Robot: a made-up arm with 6 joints.
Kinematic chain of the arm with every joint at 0, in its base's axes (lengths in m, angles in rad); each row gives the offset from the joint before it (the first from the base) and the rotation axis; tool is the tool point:
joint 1: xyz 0 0 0.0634 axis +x
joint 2: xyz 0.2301 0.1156 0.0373 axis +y
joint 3: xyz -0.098 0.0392 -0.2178 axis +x
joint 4: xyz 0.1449 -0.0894 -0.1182 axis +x
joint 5: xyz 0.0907 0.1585 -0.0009 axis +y
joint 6: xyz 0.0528 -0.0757 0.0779 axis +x
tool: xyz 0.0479 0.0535 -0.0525
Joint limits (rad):
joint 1: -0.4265..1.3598
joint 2: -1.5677..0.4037
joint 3: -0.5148..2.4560
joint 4: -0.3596..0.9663
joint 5: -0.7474..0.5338
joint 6: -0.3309..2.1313
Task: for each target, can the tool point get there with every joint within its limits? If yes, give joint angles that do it. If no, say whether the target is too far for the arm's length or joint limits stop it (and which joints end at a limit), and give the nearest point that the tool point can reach.
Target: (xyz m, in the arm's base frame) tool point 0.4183 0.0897 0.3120
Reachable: yes | joints 0.4193 -1.4063 0.6476 0.0115 -0.4253 1.2877
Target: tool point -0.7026 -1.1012 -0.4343
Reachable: no: too far | nearest point 0.1896 -0.1162 -0.2509 | short by 1.342 m
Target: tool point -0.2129 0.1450 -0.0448
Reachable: no: joint limits stop it (at a limit: joint 2, joint 4, joint 5, joint 6) | nearest point 0.1886 0.2706 -0.1386 | short by 0.431 m
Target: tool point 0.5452 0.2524 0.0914
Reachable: yes | joints 0.4813 -0.3925 0.7273 0.2063 0.1308 0.1278
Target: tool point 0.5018 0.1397 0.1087
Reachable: yes | joints 0.4206 -0.5435 2.1011 0.2199 -0.5664 0.1243
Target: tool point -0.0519 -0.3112 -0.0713
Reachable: no: joint limits stop it (at a limit: joint 1, joint 2, joint 4, joint 5, joint 6) | nearest point 0.2158 -0.1328 -0.1761 | short by 0.338 m
